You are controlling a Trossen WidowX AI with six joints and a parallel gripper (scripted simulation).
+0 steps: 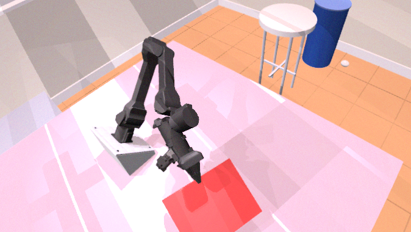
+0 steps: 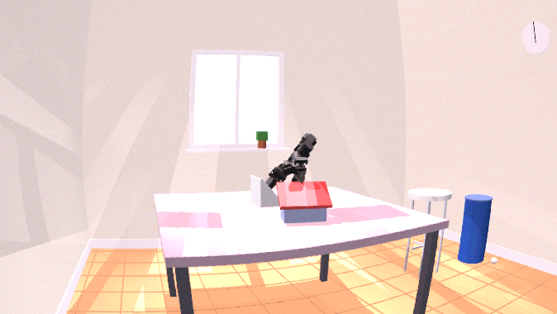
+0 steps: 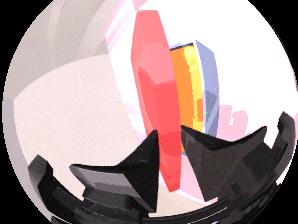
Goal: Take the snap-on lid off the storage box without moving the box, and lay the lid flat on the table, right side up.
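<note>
My gripper tip is 7 cm short of the red lid, 3 cm above it and 2 cm to the left of it. Also, from my gripper tip: grey-blue storage box: 11 cm below, 6 cm ahead, 1 cm to the right.
</note>
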